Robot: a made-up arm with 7 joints.
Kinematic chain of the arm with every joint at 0, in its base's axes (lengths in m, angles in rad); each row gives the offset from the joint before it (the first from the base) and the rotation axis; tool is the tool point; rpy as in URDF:
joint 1: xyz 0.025 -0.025 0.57 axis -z
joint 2: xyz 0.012 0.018 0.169 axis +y
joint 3: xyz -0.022 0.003 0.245 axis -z
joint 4: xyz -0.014 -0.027 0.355 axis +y
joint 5: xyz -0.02 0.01 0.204 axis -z
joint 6: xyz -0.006 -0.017 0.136 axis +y
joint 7: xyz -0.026 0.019 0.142 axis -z
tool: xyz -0.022 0 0.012 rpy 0.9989 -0.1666 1.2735
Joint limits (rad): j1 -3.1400..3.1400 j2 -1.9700..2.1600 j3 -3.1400..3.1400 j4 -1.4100..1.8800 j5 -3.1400..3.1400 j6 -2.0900..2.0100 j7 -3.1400..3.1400
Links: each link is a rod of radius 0.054 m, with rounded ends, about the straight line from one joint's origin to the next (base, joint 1, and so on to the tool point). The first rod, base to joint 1, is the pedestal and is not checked.
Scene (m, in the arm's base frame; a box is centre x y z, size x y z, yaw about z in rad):
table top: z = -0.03
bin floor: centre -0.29 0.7 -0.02 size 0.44 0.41 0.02 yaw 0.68
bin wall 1: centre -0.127 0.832 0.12 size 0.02 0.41 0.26 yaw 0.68
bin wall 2: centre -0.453 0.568 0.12 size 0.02 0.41 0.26 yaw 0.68
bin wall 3: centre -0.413 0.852 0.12 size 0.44 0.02 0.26 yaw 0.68
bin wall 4: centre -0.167 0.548 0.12 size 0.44 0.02 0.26 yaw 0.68
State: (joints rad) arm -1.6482 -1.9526 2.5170 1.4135 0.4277 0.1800 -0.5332
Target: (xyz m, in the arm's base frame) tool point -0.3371 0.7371 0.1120
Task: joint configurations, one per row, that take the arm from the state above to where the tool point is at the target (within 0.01 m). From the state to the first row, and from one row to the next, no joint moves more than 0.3 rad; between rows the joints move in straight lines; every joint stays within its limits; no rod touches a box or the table.
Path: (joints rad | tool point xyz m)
1: -1.3758 -1.9006 2.5780 1.3921 0.4171 0.1974 -0.5399 | 0.1318 -0.5963 0.0967
2: -1.1034 -1.8486 2.6390 1.3707 0.4065 0.2148 -0.5466 | -0.0670 -0.6244 0.1121
3: -0.8310 -1.7965 2.7000 1.3493 0.3959 0.2322 -0.5533 | -0.2707 -0.5859 0.1317
4: -0.5586 -1.7445 2.7610 1.3279 0.3854 0.2495 -0.5600 | -0.4572 -0.4808 0.1554
5: -0.2862 -1.6925 2.8220 1.3065 0.3748 0.2669 -0.5666 | -0.6050 -0.3166 0.1834
6: -0.0137 -1.6405 2.8831 1.2852 0.3642 0.2843 -0.5733 | -0.6957 -0.1074 0.2157
7: 0.2587 -1.5884 2.9441 1.2638 0.3536 0.3017 -0.5800 | -0.7164 0.1265 0.2522
8: 0.5311 -1.5364 3.0051 1.2424 0.3430 0.3191 -0.5867 | -0.6608 0.3615 0.2929
9: 0.8035 -1.4844 3.0661 1.2210 0.3324 0.3365 -0.5934 | -0.5310 0.5728 0.3375
10: 1.0759 -1.4324 3.1271 1.1996 0.3218 0.3539 -0.6001 | -0.3371 0.7371 0.3858
11: 1.0786 -1.6862 3.1335 0.9296 0.3289 0.2553 -0.5934 | -0.3459 0.7547 0.2456
12: 1.0813 -1.9400 3.1400 0.6597 0.3359 0.1567 -0.5868 | -0.3371 0.7371 0.1120

